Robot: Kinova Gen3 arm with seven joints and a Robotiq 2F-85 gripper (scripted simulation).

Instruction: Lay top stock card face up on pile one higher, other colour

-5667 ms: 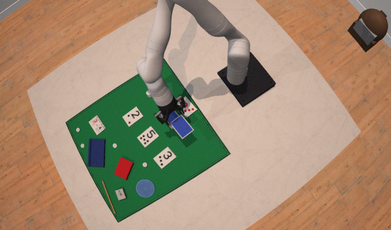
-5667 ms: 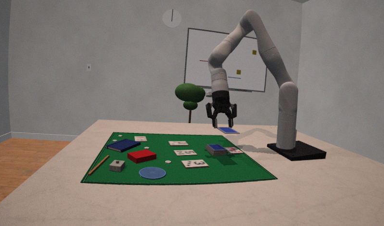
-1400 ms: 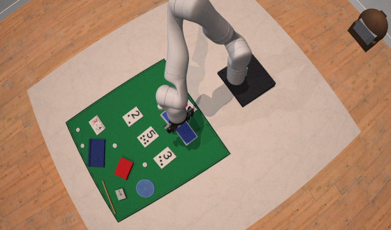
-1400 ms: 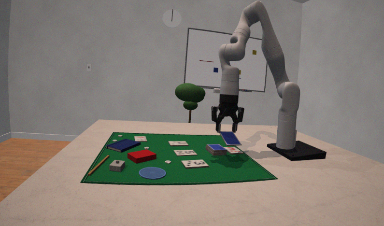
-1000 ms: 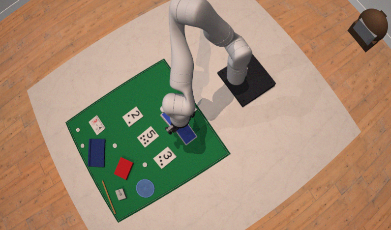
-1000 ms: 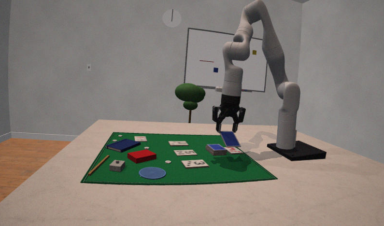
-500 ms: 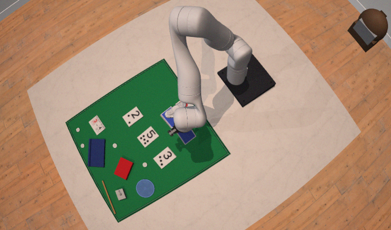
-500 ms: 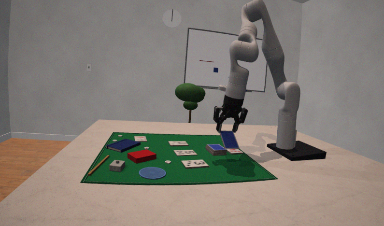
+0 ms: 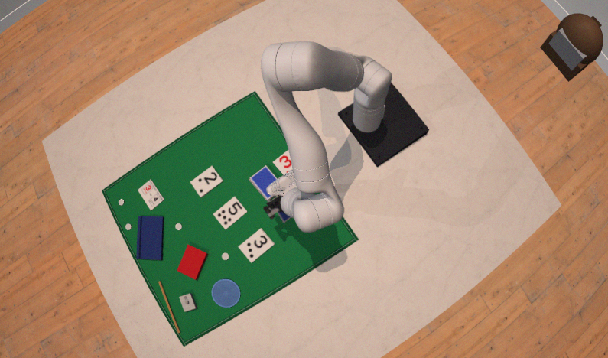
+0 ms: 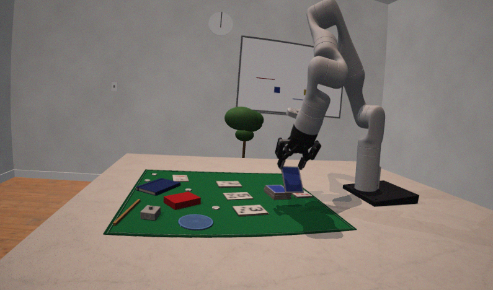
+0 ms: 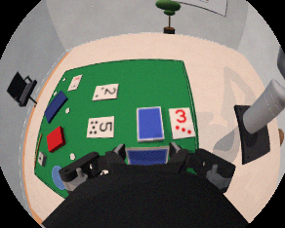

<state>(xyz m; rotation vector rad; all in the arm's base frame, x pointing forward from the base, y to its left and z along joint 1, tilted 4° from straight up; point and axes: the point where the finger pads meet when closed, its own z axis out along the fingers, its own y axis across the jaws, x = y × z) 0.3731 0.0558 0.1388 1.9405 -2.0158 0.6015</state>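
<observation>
My hand is 4 cm above the card and 2 cm to the right of it. The rest, counted from my hand: green mat: 18 cm ahead, 14 cm below, 11 cm to the right; then red box: 33 cm ahead, 12 cm below, 4 cm to the right; then grey box: 42 cm ahead, 11 cm below, 5 cm to the left.
</observation>
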